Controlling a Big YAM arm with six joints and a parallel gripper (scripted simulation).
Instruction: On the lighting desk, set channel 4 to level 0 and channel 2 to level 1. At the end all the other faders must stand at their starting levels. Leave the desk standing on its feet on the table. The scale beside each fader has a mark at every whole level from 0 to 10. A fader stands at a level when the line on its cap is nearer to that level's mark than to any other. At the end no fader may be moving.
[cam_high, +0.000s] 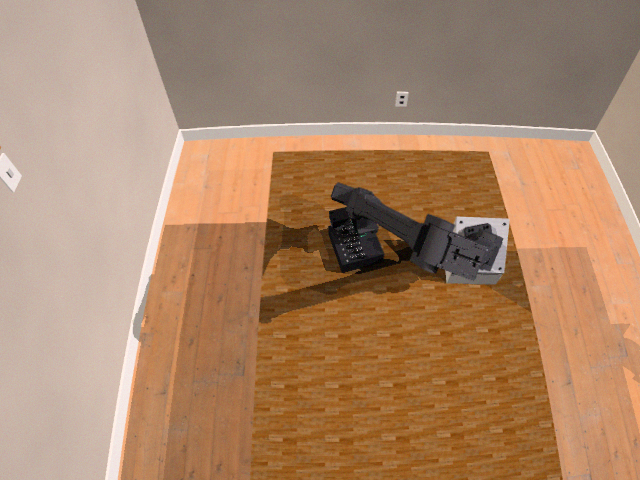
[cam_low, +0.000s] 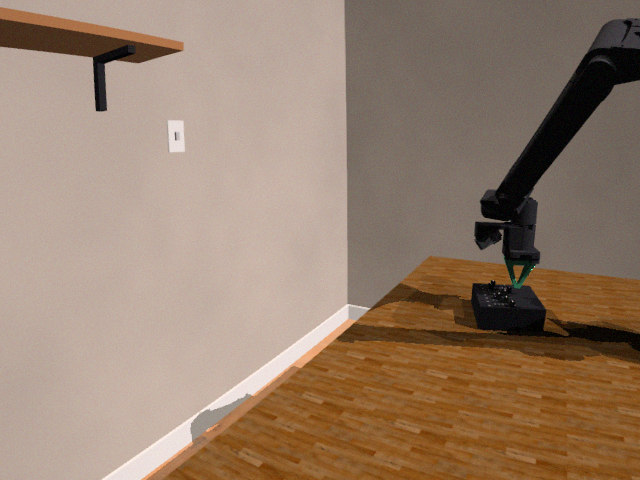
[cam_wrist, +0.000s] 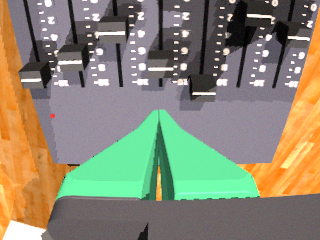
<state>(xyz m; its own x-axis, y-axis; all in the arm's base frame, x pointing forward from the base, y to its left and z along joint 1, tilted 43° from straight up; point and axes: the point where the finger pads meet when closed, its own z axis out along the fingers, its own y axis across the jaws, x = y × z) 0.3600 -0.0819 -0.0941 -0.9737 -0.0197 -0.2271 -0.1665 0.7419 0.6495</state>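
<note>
Right now the channel 4 fader cap is 3 cm ahead of my hand and 2 cm below it. Round my hand: channel 5 fader cap (4 cm ahead, 3 cm to the left, 2 cm below); then channel 6 fader cap (5 cm to the left, 2 cm below, 2 cm ahead); then channel 3 cap (2 cm to the right, 2 cm below, 2 cm ahead).
</note>
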